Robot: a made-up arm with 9 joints. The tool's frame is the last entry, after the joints. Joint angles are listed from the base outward.
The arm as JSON. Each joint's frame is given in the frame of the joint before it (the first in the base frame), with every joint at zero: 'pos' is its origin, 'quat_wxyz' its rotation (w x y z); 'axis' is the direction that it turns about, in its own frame. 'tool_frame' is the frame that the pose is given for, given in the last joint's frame.
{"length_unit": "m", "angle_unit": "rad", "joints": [
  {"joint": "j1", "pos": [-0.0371, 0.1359, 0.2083], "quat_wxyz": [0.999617, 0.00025, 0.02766, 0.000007], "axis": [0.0, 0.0, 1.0]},
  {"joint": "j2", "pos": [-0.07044, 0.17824, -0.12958], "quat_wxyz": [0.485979, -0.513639, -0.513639, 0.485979], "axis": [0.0, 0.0, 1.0]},
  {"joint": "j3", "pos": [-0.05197, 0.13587, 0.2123], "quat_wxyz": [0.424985, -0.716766, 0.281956, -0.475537], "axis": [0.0, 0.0, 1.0]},
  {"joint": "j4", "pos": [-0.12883, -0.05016, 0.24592], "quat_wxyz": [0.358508, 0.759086, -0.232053, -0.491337], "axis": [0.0, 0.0, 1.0]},
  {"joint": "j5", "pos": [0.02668, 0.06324, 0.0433], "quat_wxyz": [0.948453, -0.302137, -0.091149, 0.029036], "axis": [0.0, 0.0, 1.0]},
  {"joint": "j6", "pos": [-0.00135, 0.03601, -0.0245], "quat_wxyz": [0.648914, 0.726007, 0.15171, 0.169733], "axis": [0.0, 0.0, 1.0]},
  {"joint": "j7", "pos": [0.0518, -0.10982, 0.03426], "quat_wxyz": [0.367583, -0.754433, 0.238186, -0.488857], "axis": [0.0, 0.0, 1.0]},
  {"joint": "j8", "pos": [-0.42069, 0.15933, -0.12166], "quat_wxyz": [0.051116, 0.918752, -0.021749, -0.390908], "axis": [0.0, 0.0, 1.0]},
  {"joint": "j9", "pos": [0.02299, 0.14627, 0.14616], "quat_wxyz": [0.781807, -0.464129, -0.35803, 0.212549], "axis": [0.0, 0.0, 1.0]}
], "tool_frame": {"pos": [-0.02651, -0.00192, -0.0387], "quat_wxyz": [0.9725, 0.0, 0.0, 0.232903]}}
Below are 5 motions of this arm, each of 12 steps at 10 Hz.
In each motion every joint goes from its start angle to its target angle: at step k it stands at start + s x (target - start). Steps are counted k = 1, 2, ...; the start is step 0. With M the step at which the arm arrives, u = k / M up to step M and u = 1 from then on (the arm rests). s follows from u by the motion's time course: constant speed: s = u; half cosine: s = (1 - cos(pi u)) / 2; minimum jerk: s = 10 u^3 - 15 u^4 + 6 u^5.
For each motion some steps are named. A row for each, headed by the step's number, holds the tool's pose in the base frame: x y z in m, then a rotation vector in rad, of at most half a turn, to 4 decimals.
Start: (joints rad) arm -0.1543 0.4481 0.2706 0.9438 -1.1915 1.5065 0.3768 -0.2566 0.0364
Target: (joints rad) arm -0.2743 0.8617 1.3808 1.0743 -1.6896 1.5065 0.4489 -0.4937 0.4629
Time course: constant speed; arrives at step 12
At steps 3, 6, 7, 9, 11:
3: -0.1101 0.6401 -0.1731 -1.4717 1.1844 -2.0776
6: -0.0605 0.5976 -0.2109 -1.5311 1.4779 -2.1120
7: -0.0454 0.5805 -0.2230 -1.5361 1.5810 -2.1255
9: -0.0174 0.5421 -0.2460 1.4744 -1.7389 2.0899
11: 0.0068 0.4982 -0.2669 1.3130 -1.7996 1.9581

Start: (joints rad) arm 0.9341 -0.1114 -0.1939 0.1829 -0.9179 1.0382 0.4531 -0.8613 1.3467
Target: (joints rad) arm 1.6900 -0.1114 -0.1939 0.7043 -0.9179 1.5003 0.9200 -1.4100 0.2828
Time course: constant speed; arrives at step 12
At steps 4, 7, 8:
4: -0.6322 0.2078 0.1183 -0.7639 1.1196 -0.4794
7: -0.5773 0.0664 0.1426 -0.7337 1.1779 -0.6877
8: -0.5524 0.0208 0.1477 -0.7408 1.2127 -0.7531

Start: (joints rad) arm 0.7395 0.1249 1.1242 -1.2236 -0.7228 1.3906 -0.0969 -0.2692 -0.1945
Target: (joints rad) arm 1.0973 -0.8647 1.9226 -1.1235 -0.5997 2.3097 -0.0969 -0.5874 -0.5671
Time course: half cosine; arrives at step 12
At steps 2, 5, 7, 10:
2: -0.3443 0.4002 0.0991 -1.8559 0.3797 1.3986
5: -0.2491 0.3281 0.0796 -1.6296 0.6638 1.4185
7: -0.2119 0.2663 0.0212 -1.5844 0.9217 1.4850
10: -0.2136 0.1953 -0.0503 -1.7163 1.1623 1.6202

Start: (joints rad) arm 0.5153 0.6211 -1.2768 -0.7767 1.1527 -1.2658 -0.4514 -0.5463 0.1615
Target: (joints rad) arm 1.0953 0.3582 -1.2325 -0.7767 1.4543 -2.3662 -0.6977 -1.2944 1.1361
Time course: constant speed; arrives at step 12
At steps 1, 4, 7, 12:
1: 0.1546 0.5062 -0.3474 2.0824 -1.7196 0.7328
4: 0.1173 0.5393 -0.3718 1.9730 -1.8144 0.5671
7: 0.0648 0.5702 -0.4080 1.8687 -1.8232 0.4357
12: -0.0719 0.6071 -0.4890 1.7346 -1.7003 0.3254

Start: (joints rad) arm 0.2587 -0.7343 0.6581 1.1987 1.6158 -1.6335 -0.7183 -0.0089 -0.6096
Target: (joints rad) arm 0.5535 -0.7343 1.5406 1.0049 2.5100 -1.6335 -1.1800 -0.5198 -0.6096
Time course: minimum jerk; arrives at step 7
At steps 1, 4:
1: -0.5031 0.4411 -0.5451 1.2039 1.5838 0.7366
4: -1.0035 0.1485 -0.1761 1.1911 2.4572 0.0084

